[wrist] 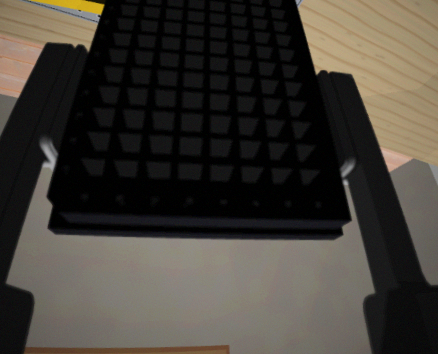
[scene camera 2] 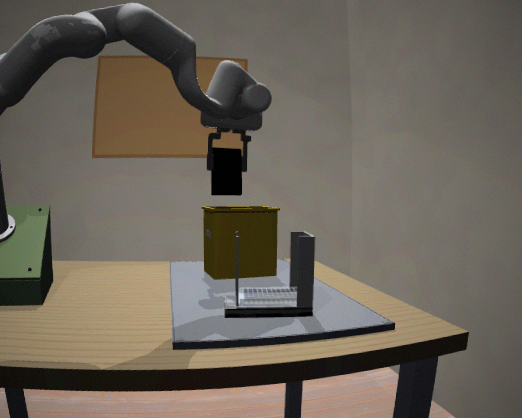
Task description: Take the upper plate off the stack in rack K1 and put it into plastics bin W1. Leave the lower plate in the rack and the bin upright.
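Places are measured from the arm's base along level axes (x right, y ahead, z up), in metres.
Where they show: hand at its tool point: (wrist: 205,116) (scene camera 2: 226,162).
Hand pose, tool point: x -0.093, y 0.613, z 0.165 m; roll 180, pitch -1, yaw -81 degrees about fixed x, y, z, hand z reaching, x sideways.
Note:
After its pixels a point has its place.
My gripper (scene camera 2: 227,161) {x -0.093, y 0.613, z 0.165 m} (wrist: 201,75) {x -0.093, y 0.613, z 0.165 m} is shut on a black well plate (scene camera 2: 227,184) {x -0.084, y 0.613, z 0.107 m} (wrist: 200,202) {x -0.088, y 0.615, z 0.200 m}, gripped by its two long sides. The plate hangs upright; in the scene view its lower edge is a little above the rim of the yellow-brown bin W1 (scene camera 2: 245,245) {x -0.017, y 0.643, z -0.049 m}, and the depth between them is hard to tell. The bin stands upright; a yellow strip (wrist: 80,5) {x -0.139, y 0.685, z 0.046 m}, apparently its rim, shows at the top left of the wrist view. Rack K1 (scene camera 2: 306,272) {x 0.332, y 0.648, z -0.051 m} stands in front of the bin, with the clear lower plate (scene camera 2: 267,296) {x 0.286, y 0.592, z -0.102 m} lying flat in it.
The bin and rack stand on a grey mat (scene camera 2: 200,332) {x 0.361, y 0.452, z -0.134 m} on the wooden table (scene camera 2: 110,320) {x 0.240, y 0.304, z -0.147 m}. The rack has a tall grey post on the right and a thin rod (scene camera 2: 237,265) {x 0.297, y 0.532, z -0.039 m} on the left. A green robot base block (scene camera 2: 25,250) {x 0.061, y 0.104, z -0.041 m} stands at the left.

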